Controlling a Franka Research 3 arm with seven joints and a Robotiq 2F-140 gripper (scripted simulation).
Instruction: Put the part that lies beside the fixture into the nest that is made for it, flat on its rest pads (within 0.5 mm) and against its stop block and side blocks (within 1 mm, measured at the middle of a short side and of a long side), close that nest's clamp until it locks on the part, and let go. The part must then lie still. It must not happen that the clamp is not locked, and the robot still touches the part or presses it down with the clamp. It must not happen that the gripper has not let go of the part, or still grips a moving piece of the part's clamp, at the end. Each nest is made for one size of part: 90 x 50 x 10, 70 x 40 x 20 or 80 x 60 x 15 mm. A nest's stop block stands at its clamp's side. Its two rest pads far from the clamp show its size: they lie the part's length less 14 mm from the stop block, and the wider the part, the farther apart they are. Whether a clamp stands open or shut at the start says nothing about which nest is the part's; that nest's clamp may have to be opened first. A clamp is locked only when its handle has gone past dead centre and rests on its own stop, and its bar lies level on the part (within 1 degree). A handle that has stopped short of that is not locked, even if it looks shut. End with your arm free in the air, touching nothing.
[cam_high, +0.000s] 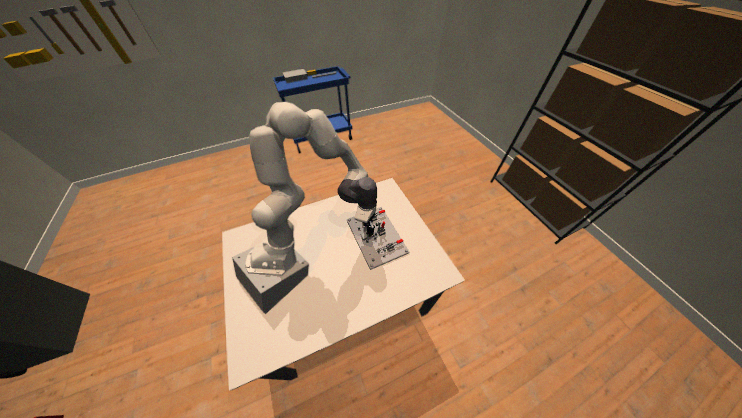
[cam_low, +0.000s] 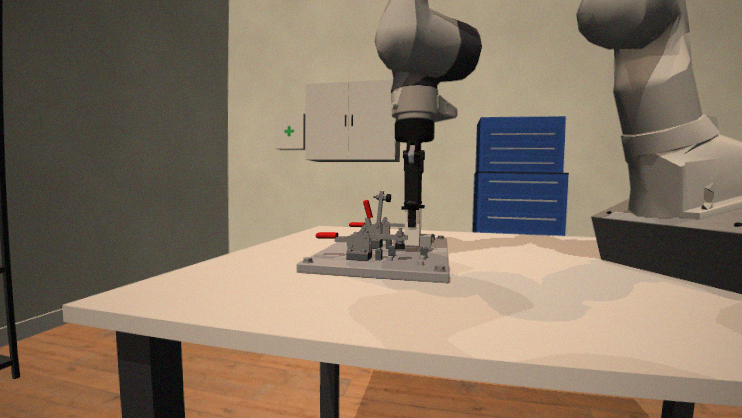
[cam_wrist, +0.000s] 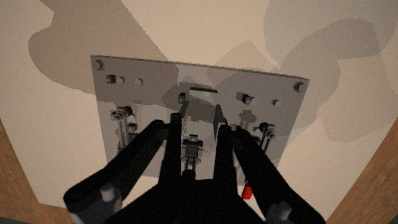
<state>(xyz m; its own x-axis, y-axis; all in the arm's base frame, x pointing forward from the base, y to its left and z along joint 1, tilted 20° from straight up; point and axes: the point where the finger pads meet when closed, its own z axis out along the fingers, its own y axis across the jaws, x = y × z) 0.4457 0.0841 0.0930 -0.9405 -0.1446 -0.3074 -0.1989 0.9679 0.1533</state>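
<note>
My hand is 3 cm above the grey block part. Also, from my hand: grey fixture plate 5 cm ahead, 5 cm below.
</note>
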